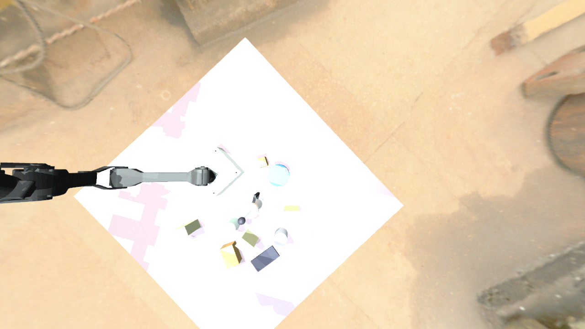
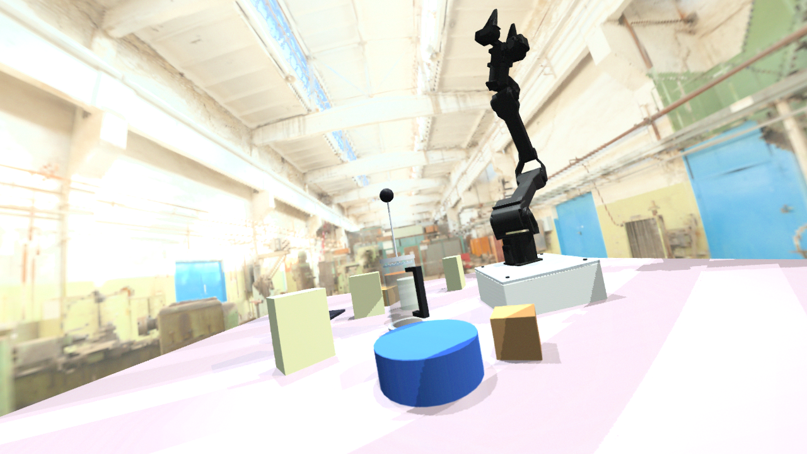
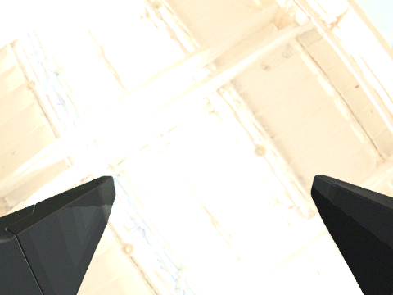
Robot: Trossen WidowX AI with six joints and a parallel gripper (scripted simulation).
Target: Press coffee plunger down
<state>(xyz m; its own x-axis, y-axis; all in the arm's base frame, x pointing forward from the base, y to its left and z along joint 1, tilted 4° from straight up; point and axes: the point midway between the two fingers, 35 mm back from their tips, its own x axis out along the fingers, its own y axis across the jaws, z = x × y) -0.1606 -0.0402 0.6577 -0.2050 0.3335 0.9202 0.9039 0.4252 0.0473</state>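
The coffee press lies 64 cm below my gripper tip and 42 cm ahead of it. The rest, counted from my gripper tip: white cylinder 74 cm below, 64 cm ahead, 7 cm to the right; then blue cylinder 75 cm below, 43 cm ahead, 19 cm to the left; then brown cube 75 cm below, 32 cm ahead, 19 cm to the left.
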